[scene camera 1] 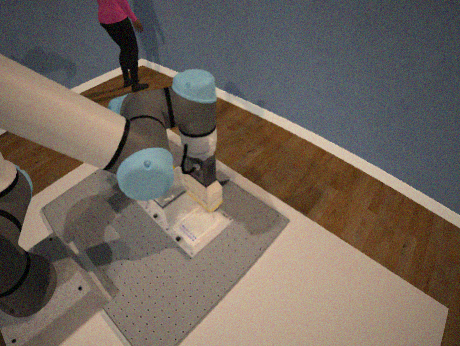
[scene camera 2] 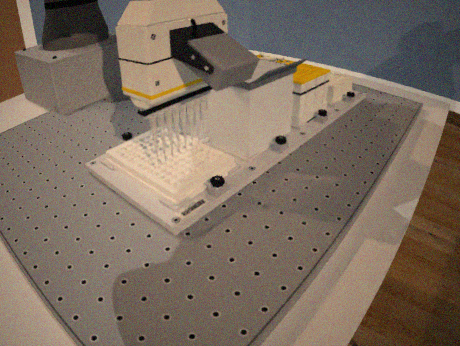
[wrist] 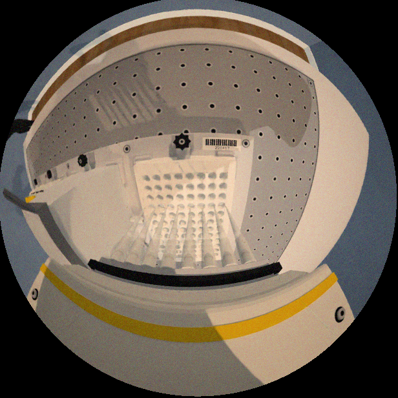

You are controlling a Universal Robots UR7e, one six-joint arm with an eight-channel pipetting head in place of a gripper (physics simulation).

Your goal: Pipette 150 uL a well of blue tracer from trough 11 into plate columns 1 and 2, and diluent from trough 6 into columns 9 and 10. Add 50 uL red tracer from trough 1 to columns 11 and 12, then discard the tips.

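Observation:
The pipetting head (scene camera 1: pixel 212 206) (scene camera 2: pixel 177 117) (wrist: pixel 185 245) carries a row of clear tips, with their lower ends down at the white well plate (scene camera 1: pixel 196 226) (scene camera 2: pixel 165 186) (wrist: pixel 186 164). In the wrist view the tips reach over the middle and lower part of the plate; whether their ends are inside wells cannot be told, nor whether they hold liquid. Blue wells (scene camera 1: pixel 189 231) show along one edge of the plate in scene camera 1. The trough rack (scene camera 2: pixel 341 88) stands at the far end of the row; its troughs' contents are hidden.
A tall pale bin (scene camera 2: pixel 270 117) (wrist: pixel 92 215) with a grey rim stands right beside the plate, close to the head. Behind it is a yellow-topped tip box (scene camera 2: pixel 311 74). Black knobs (scene camera 2: pixel 217 181) (wrist: pixel 182 142) line the base. A person (scene camera 1: pixel 122 42) stands beyond the table.

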